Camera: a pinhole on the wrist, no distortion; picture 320 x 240 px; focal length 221.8 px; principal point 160.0 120.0 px. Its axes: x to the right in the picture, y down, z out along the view. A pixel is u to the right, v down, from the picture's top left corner.
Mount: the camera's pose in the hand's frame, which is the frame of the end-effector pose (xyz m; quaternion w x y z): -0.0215 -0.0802 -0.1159 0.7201 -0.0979 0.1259 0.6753
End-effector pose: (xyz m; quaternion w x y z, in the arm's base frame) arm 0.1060 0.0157 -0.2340 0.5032 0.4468 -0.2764 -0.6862
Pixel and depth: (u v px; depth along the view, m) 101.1 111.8 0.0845
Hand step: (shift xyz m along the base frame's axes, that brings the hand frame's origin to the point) -0.0064 0.0423 -0.0702
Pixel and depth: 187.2 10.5 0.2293
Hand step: -0.0853 -0.1074 0.0135
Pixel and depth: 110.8 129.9 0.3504
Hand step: -0.2324 0.0207 0.0800
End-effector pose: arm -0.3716 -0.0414 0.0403 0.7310 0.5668 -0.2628 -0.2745
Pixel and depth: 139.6 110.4 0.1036
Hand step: -0.0046 0.0069 -0.0599
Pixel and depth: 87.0 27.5 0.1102
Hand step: 0.0120 -0.0358 -0.0795
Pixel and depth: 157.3 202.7 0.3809
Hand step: -0.2731 -0.0617 0.0870
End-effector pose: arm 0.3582 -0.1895 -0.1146 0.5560 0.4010 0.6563 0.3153
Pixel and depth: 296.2 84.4 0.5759
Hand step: 0.3796 0.2992 0.2531
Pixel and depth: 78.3 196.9 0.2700
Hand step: 0.1629 -0.1399 -0.0530
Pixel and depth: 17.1 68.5 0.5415
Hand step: 0.4442 -0.0394 -0.3609
